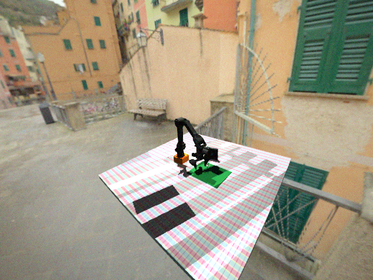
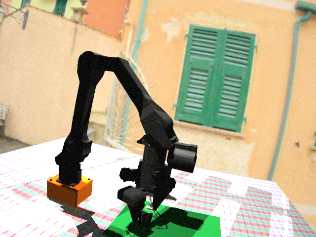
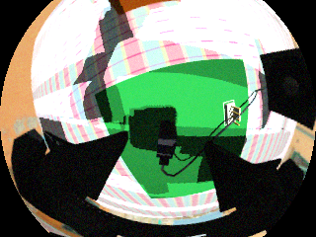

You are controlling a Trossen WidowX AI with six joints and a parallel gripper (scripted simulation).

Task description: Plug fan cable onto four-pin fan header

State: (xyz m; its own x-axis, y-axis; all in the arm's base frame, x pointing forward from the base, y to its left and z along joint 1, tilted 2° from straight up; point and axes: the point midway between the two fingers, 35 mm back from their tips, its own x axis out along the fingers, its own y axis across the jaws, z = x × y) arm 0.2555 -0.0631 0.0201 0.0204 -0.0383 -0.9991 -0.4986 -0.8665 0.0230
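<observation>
The green board is 8 cm ahead of my gripper tip, 1 cm to the left of it and 5 cm below it.
</observation>
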